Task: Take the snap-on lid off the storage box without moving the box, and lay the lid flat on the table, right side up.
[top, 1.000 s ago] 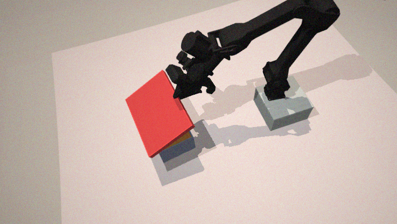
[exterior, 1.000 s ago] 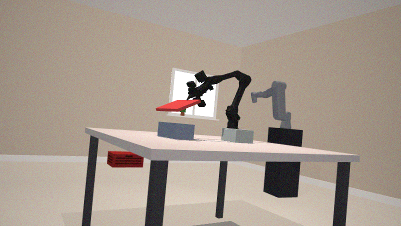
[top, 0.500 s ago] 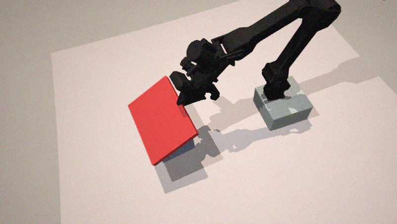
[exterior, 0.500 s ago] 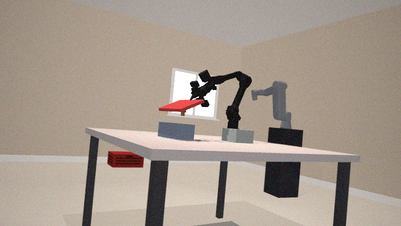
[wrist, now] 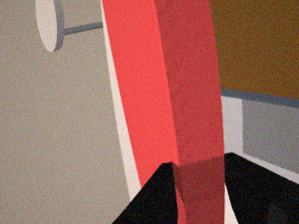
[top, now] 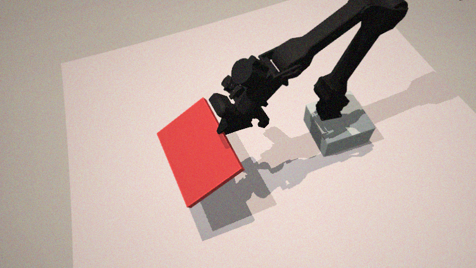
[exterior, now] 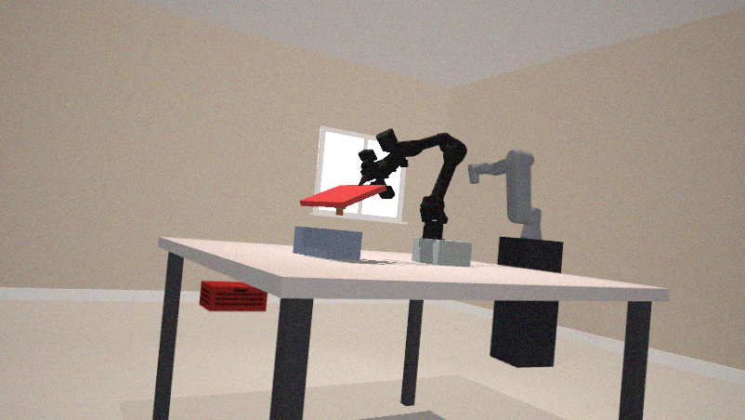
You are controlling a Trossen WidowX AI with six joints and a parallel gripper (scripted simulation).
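The red lid is 7 cm ahead of my gripper tip, 3 cm below it and 2 cm to the left of it. Round my gripper tip: blue-grey storage box (19 cm below, 8 cm ahead, 6 cm to the right).
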